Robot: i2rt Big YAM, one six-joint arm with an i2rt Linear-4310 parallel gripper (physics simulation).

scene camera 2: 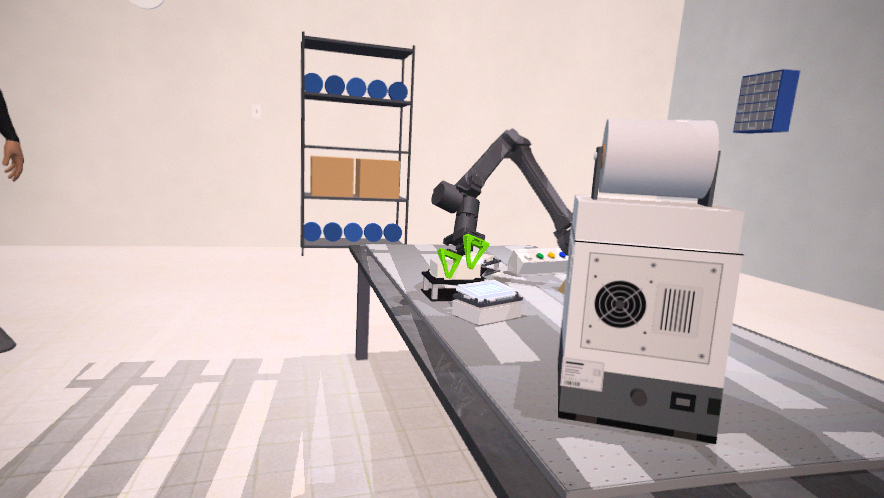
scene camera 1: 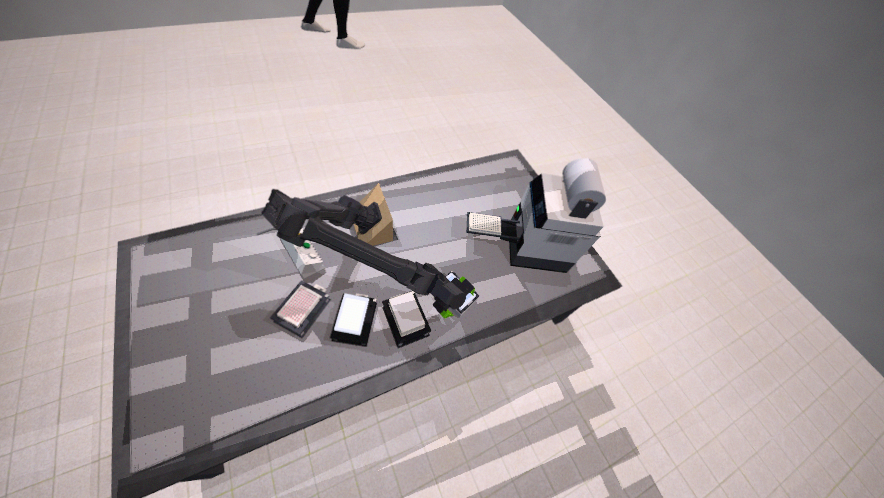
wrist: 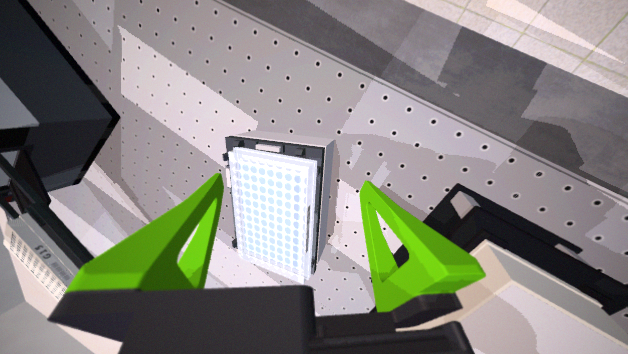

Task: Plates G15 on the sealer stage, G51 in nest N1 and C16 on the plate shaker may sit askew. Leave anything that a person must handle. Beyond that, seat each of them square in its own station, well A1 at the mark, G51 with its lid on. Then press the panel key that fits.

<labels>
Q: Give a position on a pale blue well plate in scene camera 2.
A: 491,289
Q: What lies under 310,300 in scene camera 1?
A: A pink plate.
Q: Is my gripper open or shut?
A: Open.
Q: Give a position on a pale blue well plate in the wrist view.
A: At 274,195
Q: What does my gripper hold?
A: Nothing.
</labels>
